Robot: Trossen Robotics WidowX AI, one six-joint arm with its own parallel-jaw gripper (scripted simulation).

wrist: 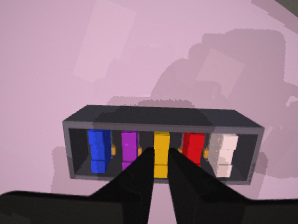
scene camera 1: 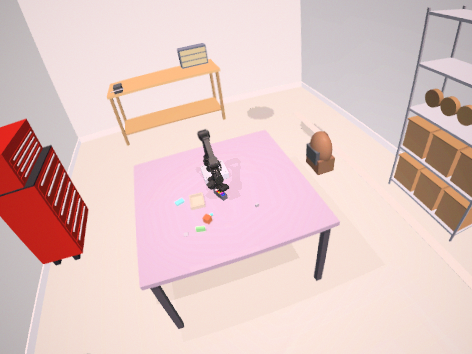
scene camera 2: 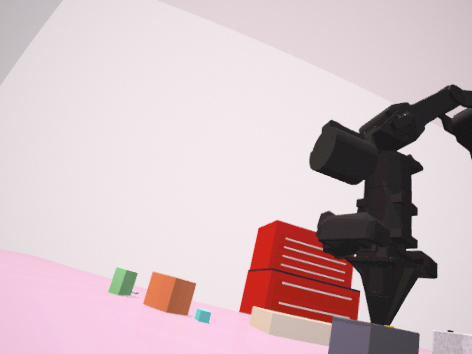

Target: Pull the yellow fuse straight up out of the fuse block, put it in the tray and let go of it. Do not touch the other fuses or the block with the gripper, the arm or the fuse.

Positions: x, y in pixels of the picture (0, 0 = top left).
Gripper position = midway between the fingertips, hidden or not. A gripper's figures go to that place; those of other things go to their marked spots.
Scene:
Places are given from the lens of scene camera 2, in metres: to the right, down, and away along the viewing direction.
my gripper (scene camera 2: 379, 329): 0.15, 0.16, 0.29
orange cube (scene camera 2: 165, 293): -0.09, 0.15, 0.36

